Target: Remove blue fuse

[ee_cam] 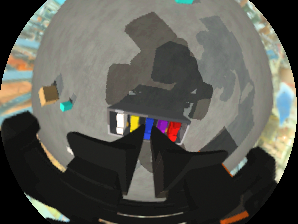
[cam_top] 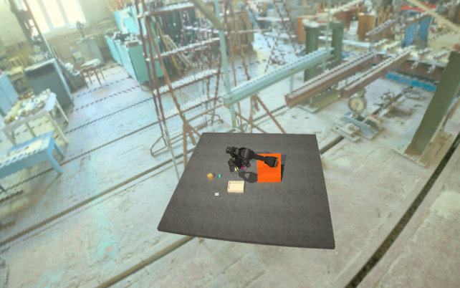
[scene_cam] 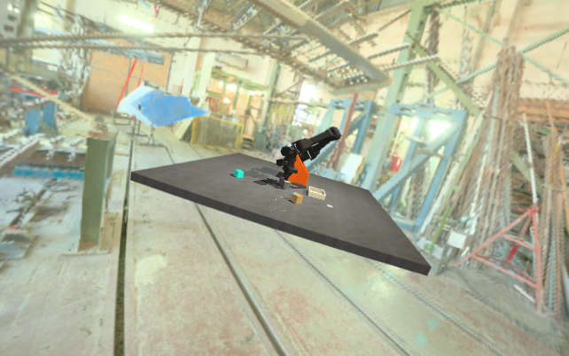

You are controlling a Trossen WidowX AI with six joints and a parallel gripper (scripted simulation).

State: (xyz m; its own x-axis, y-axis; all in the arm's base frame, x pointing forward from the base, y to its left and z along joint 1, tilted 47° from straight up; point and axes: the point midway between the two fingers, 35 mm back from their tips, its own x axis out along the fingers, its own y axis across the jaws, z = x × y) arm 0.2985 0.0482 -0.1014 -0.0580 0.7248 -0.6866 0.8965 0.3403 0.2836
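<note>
Now: gripper tip 21 cm to the right of the beige tray and 3 cm above it. From my gripper tip the other things lie so: blue fuse 1 cm below; then small teal cube 17 cm ahead, 9 cm to the left, 2 cm below; then tan cube 25 cm ahead, 11 cm to the left, 2 cm below.
</note>
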